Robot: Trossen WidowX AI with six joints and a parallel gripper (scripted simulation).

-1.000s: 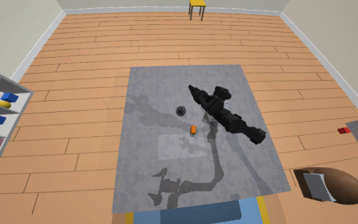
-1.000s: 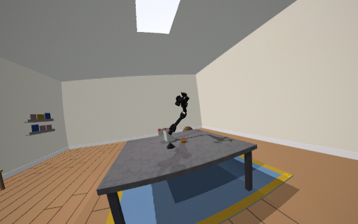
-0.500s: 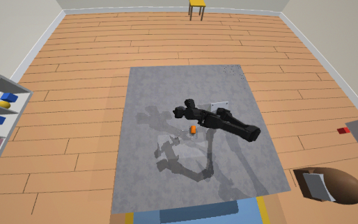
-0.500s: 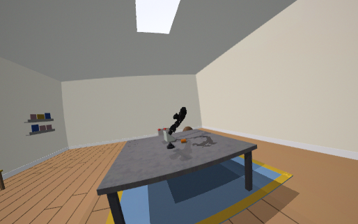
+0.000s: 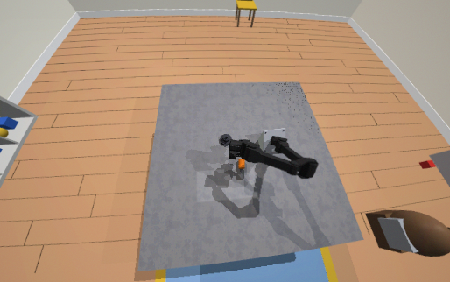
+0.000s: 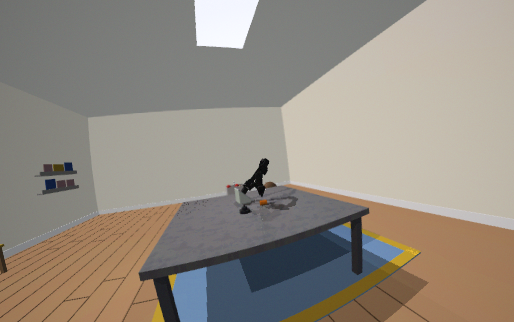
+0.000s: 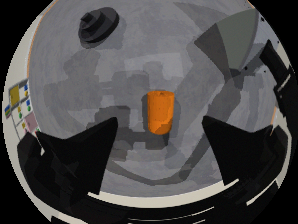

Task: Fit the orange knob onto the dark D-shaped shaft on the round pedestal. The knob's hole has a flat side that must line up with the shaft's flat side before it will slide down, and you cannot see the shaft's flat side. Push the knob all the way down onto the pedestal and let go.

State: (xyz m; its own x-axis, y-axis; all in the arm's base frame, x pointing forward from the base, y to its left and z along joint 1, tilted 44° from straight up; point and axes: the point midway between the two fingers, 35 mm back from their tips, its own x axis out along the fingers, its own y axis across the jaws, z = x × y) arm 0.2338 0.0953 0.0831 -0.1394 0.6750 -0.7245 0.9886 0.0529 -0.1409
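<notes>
Now: the orange knob 6 cm below my gripper tip and 2 cm to the left of it. The rest, counted from my gripper tip: dark round pedestal (16 cm to the right, 10 cm ahead, 5 cm below).
</notes>
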